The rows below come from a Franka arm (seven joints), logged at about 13 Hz.
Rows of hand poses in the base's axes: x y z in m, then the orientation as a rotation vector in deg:
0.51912 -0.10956 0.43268 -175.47 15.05 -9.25
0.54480 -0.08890 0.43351 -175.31 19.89 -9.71
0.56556 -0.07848 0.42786 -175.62 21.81 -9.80
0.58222 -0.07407 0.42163 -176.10 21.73 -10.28
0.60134 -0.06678 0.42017 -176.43 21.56 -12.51
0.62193 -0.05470 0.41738 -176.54 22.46 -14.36
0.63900 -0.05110 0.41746 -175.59 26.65 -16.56
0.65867 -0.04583 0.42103 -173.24 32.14 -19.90
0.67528 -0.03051 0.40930 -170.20 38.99 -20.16
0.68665 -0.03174 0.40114 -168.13 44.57 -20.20
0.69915 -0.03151 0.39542 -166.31 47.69 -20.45
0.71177 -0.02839 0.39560 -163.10 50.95 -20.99
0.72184 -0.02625 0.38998 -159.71 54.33 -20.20
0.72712 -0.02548 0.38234 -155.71 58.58 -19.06
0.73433 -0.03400 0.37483 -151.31 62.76 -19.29
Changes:
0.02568 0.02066 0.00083 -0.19 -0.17 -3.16
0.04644 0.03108 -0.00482 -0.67 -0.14 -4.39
0.06310 0.03549 -0.01105 -1.19 -0.39 -4.34
0.08222 0.04278 -0.01251 -1.76 -1.77 -4.27
0.10281 0.05486 -0.01530 -2.18 -2.89 -4.89
0.11988 0.05846 -0.01522 -1.98 -4.26 -7.66
0.13955 0.06373 -0.01165 -0.90 -6.50 -11.40
0.15616 0.07905 -0.02338 0.90 -6.83 -16.06
0.16753 0.07782 -0.03154 1.78 -6.90 -19.88
0.18003 0.07805 -0.03726 2.79 -7.18 -22.11
0.19265 0.08117 -0.03708 4.98 -7.85 -24.66
0.20272 0.08331 -0.04270 7.45 -7.65 -27.35
0.20800 0.08408 -0.05034 10.21 -7.24 -30.78
0.21521 0.07556 -0.05785 12.98 -7.79 -34.34

